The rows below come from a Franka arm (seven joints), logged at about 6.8 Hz.
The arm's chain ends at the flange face. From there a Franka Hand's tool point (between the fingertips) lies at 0.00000 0.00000 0.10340 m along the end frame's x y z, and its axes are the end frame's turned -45 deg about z.
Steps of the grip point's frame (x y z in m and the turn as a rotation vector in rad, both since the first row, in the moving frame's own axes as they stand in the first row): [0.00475 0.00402 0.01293 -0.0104 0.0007 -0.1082]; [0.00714 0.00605 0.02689 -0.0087 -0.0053 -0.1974]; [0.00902 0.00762 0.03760 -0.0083 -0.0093 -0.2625]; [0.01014 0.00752 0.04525 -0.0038 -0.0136 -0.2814]
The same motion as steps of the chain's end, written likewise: [0.00535 -0.00118 0.01294 -0.0069 0.0078 -0.1082]; [0.00898 -0.00176 0.02690 -0.0099 0.0024 -0.1974]; [0.01167 -0.00227 0.03761 -0.0124 -0.0007 -0.2625]; [0.01302 -0.00321 0.04526 -0.0123 -0.0069 -0.2814]
